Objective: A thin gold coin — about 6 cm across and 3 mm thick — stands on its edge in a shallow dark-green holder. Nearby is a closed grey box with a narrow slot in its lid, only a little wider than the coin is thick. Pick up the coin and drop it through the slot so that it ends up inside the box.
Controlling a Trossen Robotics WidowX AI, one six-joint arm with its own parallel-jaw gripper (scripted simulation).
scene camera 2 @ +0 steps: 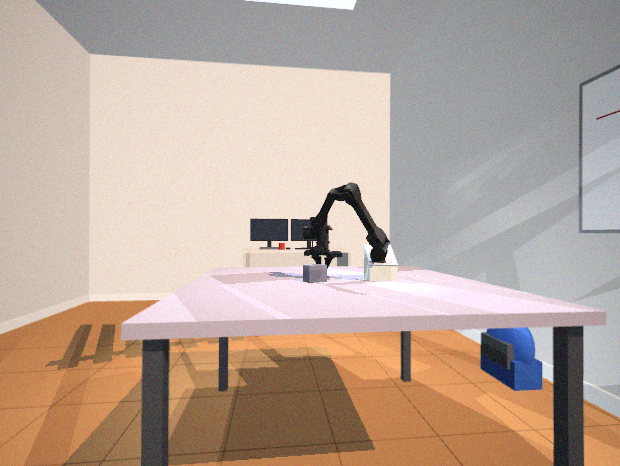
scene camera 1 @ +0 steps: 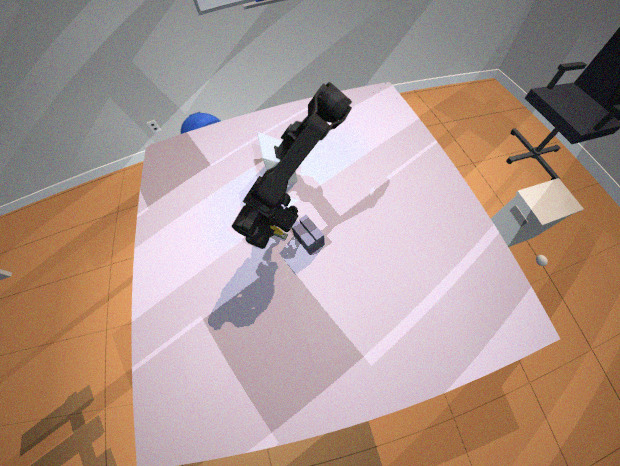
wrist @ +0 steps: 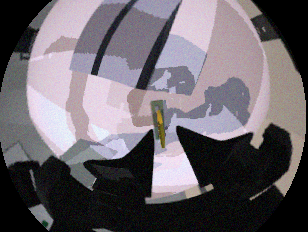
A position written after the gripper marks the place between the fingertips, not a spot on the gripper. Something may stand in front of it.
Note:
In view: the gripper (scene camera 1: 274,230).
The gripper shows as well in the wrist view (wrist: 164,130).

